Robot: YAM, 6 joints.
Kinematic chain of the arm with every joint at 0, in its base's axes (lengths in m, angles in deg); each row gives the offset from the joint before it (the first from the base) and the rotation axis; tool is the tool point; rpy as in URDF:
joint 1: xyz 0 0 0.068 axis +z
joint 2: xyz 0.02 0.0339 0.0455 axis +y
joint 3: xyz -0.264 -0.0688 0 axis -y
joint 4: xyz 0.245 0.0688 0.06 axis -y
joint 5: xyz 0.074 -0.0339 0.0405 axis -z
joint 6: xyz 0.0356 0 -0.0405 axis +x
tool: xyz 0 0 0 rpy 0 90 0
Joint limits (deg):
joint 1: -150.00..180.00
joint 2: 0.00..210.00
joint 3: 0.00..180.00
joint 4: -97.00..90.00
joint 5: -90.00..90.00
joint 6: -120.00..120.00
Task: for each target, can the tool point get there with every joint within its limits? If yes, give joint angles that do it. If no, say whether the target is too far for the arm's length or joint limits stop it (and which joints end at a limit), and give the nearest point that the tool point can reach.
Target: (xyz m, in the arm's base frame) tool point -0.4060 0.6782 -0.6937
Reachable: no: too far | nearest point -0.2440 0.4076 -0.3007 | short by 0.504 m
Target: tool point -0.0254 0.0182 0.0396
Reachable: yes | joints -119.72 191.41 20.60 -66.24 60.83 46.11
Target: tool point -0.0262 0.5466 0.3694
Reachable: yes | joints 95.55 136.70 128.45 39.50 48.72 53.69
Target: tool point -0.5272 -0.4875 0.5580
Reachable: no: too far | nearest point -0.4023 -0.3720 0.4497 | short by 0.202 m
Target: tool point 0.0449 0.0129 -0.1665
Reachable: yes | joints 55.83 191.46 50.18 -21.60 57.15 -5.54
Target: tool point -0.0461 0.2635 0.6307
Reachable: yes | joints 106.62 108.67 139.69 70.29 61.13 81.67
